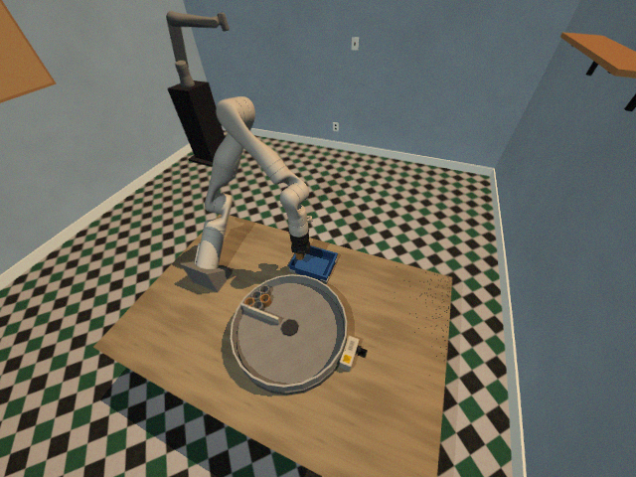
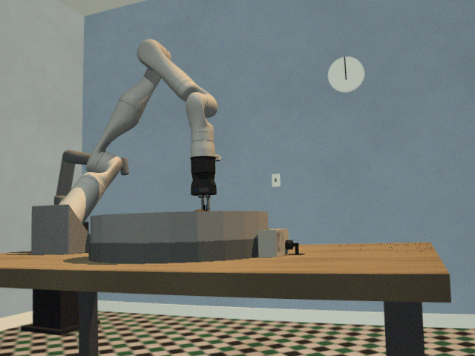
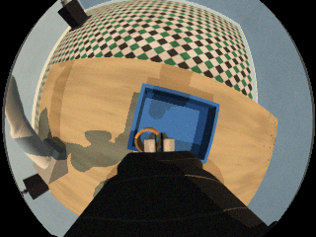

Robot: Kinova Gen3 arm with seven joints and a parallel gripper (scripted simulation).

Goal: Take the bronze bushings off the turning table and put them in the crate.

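The blue crate lies 3 cm ahead of my hand, 3 cm to the left of it and 9 cm below it. The rest, counted from my hand: grey turning table: 10 cm ahead, 30 cm to the right, 7 cm below.
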